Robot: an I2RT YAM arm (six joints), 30 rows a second.
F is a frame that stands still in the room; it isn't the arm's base.
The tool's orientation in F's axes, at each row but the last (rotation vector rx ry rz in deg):
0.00 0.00 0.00
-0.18 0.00 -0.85
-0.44 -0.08 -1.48
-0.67 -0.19 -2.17
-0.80 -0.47 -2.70
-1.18 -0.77 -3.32
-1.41 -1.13 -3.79
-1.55 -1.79 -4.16
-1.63 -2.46 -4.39
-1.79 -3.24 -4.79
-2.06 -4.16 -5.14
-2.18 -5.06 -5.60
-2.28 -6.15 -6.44
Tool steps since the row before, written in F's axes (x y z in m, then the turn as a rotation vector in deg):
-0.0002 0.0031 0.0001 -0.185 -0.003 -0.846
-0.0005 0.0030 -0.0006 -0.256 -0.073 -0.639
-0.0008 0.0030 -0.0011 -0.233 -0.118 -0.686
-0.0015 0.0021 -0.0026 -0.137 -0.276 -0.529
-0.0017 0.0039 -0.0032 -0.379 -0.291 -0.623
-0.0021 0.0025 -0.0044 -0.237 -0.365 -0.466
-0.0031 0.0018 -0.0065 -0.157 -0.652 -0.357
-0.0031 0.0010 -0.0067 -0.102 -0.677 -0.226
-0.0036 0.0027 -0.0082 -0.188 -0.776 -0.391
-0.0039 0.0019 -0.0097 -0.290 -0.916 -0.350
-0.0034 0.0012 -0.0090 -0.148 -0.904 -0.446
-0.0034 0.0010 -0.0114 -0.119 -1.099 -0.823
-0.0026 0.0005 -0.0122 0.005 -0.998 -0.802
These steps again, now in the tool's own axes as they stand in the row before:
-0.0002 0.0031 0.0001 -0.185 -0.003 -0.846
-0.0005 0.0030 -0.0006 -0.255 -0.075 -0.639
-0.0009 0.0030 -0.0011 -0.231 -0.119 -0.687
-0.0016 0.0021 -0.0026 -0.128 -0.275 -0.532
-0.0019 0.0039 -0.0031 -0.370 -0.300 -0.624
-0.0023 0.0025 -0.0043 -0.222 -0.369 -0.470
-0.0033 0.0017 -0.0064 -0.121 -0.652 -0.370
-0.0034 0.0009 -0.0066 -0.060 -0.677 -0.242
-0.0042 0.0026 -0.0080 -0.146 -0.777 -0.406
-0.0046 0.0018 -0.0094 -0.233 -0.927 -0.364
-0.0041 0.0012 -0.0087 -0.100 -0.899 -0.469
-0.0045 0.0010 -0.0110 -0.087 -1.077 -0.855
-0.0040 0.0006 -0.0118 0.027 -0.963 -0.843

